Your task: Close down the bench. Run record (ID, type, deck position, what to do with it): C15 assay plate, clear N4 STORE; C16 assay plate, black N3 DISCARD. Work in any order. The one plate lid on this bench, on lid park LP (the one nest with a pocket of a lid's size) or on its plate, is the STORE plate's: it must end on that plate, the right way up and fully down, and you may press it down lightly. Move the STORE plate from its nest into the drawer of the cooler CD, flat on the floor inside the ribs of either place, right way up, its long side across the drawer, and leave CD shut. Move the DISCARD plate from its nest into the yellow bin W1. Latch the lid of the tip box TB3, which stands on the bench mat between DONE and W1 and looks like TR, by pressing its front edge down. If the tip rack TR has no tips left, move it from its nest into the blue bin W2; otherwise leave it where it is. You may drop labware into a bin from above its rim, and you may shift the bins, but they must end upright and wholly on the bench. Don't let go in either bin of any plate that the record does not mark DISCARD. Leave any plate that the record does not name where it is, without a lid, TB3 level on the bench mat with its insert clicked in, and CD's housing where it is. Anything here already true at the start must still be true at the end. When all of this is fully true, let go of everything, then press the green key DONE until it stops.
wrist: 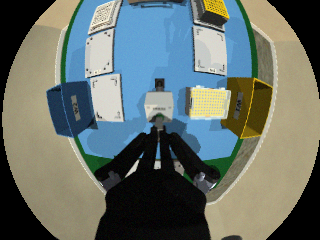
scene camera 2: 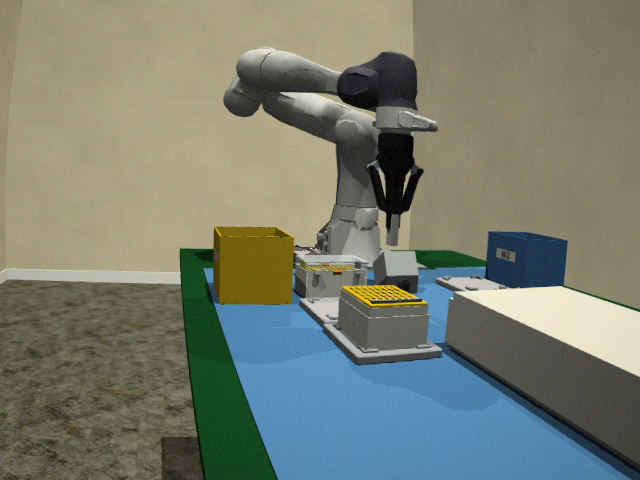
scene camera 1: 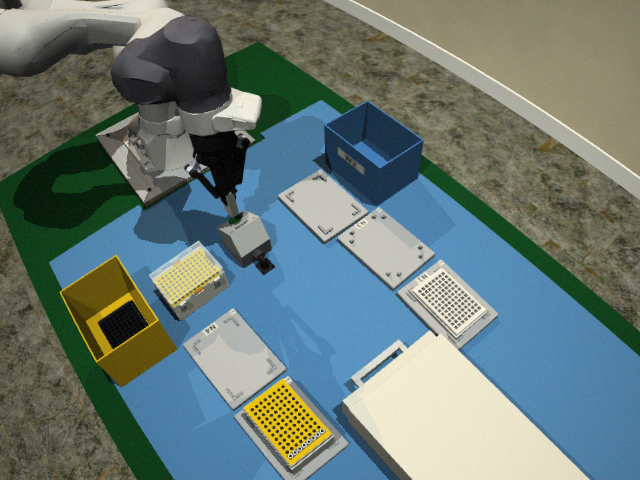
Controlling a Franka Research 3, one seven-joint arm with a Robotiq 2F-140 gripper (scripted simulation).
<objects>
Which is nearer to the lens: the tip box TB3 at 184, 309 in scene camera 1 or the tip rack TR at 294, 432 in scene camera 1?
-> The tip rack TR.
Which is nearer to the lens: the cooler CD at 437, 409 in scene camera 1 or the blue bin W2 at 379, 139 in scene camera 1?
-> The cooler CD.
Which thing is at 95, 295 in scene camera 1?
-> A yellow bin W1.
</objects>
